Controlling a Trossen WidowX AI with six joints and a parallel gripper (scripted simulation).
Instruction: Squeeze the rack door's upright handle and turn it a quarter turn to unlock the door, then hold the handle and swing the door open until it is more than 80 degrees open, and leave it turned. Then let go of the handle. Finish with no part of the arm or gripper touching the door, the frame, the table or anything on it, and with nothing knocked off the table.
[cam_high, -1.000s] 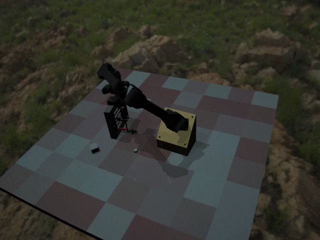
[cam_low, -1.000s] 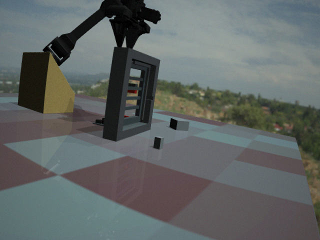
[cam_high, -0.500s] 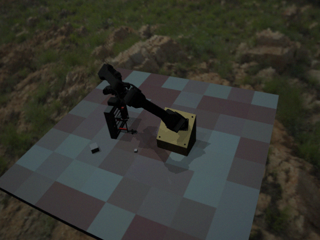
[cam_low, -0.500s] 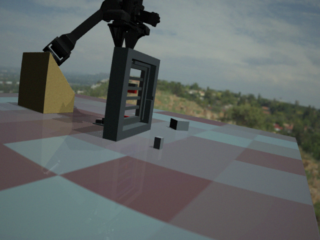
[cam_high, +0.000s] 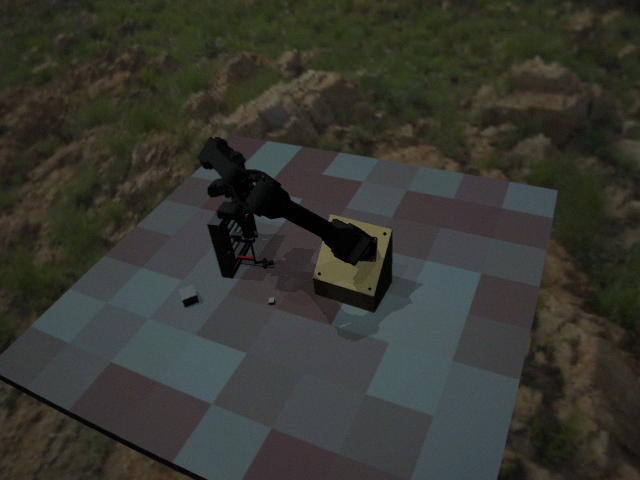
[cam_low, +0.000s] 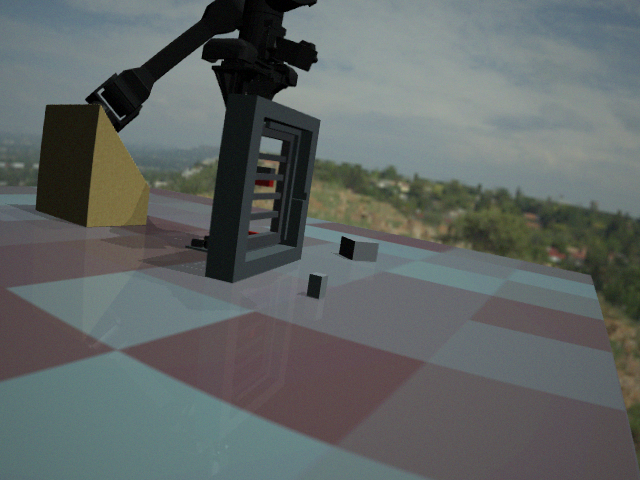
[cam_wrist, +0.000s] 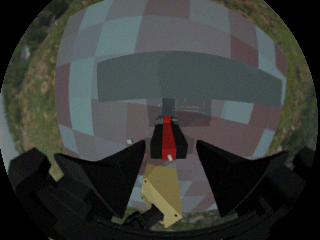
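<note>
The upright handle lies 6 cm below my gripper tip and 1 cm behind it.
</note>
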